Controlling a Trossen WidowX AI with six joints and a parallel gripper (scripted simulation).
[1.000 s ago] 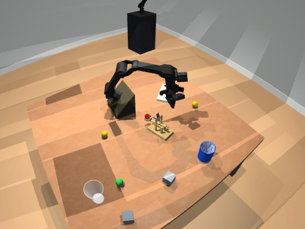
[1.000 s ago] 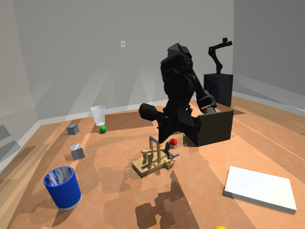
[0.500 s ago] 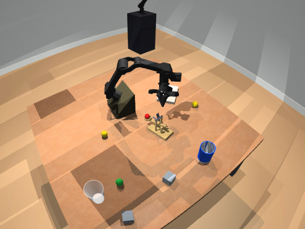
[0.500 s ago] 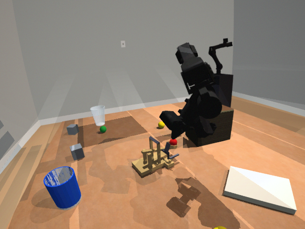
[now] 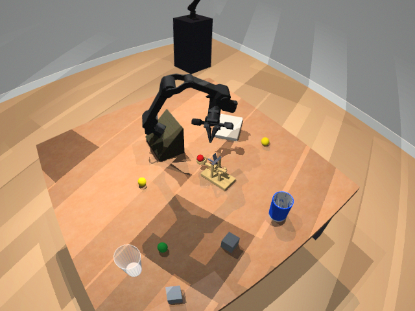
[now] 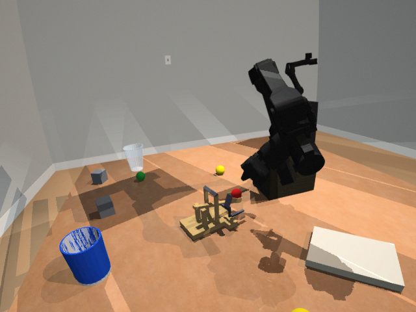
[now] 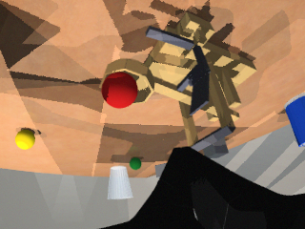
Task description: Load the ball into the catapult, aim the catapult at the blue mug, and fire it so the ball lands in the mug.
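Right now my gripper tip is 1 cm past the red ball, 5 cm to the left of it and 7 cm above it. Round my gripper tip: white slab 13 cm behind, 27 cm to the left, 12 cm below; then wooden catapult 6 cm ahead, 3 cm to the right, 8 cm below; then blue mug 41 cm ahead, 1 cm to the left, 10 cm below.
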